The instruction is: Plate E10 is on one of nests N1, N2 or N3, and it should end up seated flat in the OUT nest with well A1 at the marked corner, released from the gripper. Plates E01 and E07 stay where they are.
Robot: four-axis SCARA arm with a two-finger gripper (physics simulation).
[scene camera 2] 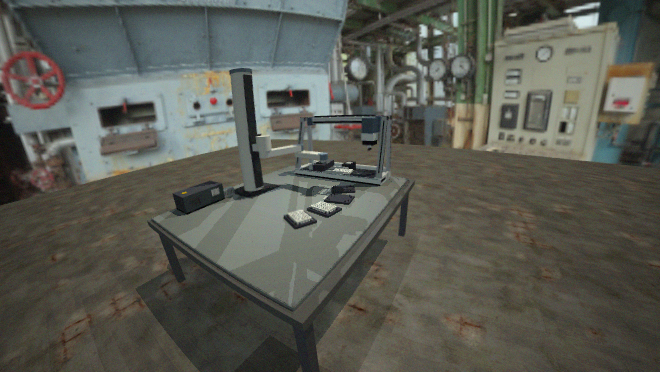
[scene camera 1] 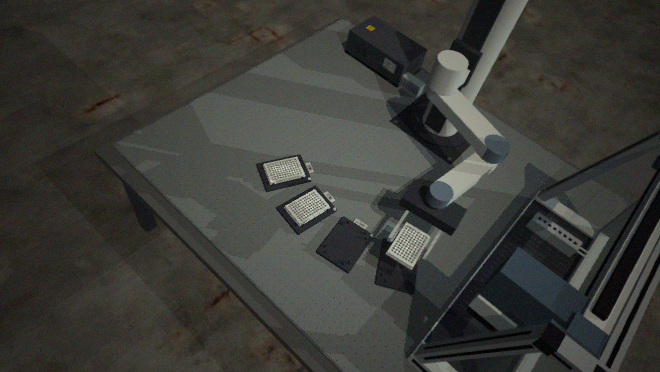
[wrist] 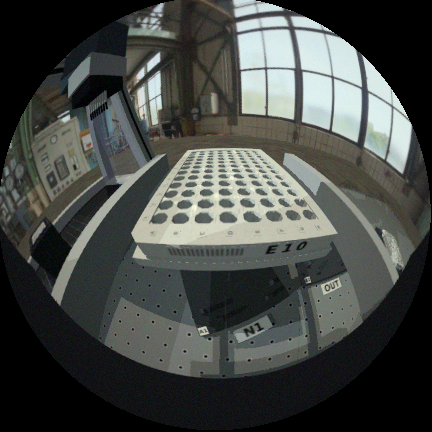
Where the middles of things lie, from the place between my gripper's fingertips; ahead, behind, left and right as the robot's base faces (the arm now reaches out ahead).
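Labels:
The N1 nest (scene camera 1: 391, 274) is 13 cm below my hand and 2 cm behind it. Counting from my hand again, the dark deck (scene camera 1: 515, 230) is 28 cm behind it, 30 cm to the left of it and 12 cm below it, and the white well plate (scene camera 1: 407, 247) is 2 cm behind it. Going by their middles, that dark deck is the farthest from my hand of the things named here. The OUT nest (scene camera 1: 347, 241), now, you'd find 17 cm to the right of my hand, 13 cm below it and 3 cm ahead of it.

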